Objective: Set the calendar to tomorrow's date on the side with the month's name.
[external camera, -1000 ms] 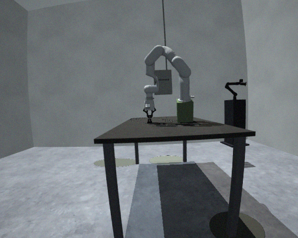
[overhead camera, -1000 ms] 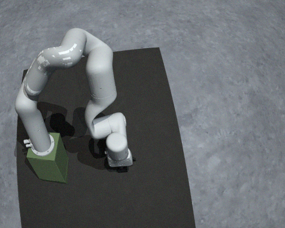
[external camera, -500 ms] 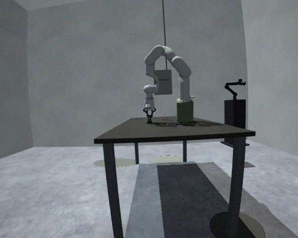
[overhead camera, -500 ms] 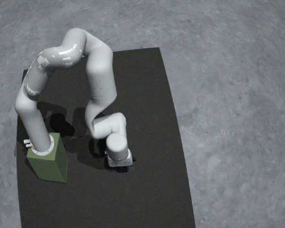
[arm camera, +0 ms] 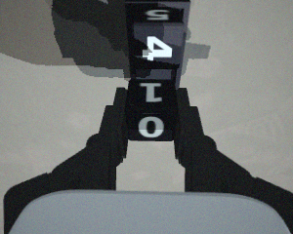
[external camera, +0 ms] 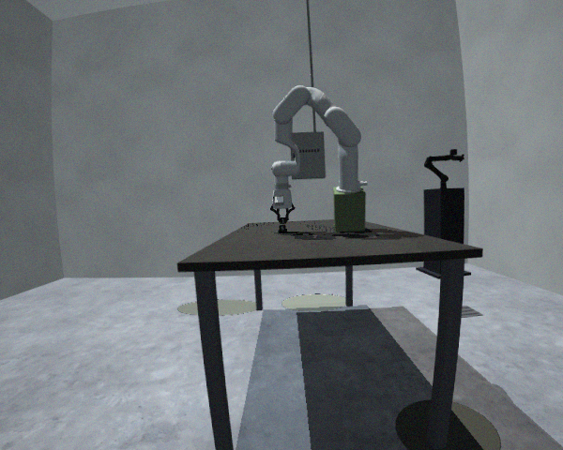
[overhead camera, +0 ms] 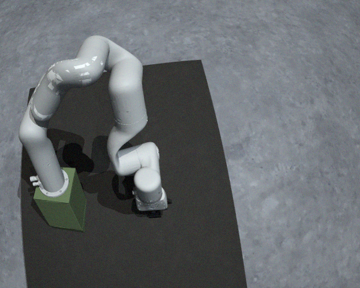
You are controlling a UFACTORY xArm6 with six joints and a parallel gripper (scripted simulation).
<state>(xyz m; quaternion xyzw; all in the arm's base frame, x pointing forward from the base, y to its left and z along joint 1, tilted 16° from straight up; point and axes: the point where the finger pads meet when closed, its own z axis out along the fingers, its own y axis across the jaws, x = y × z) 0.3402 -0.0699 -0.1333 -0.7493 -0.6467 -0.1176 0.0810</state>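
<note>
Now: hand 70 mm above the dark tray and 20 mm to the right of it.
</note>
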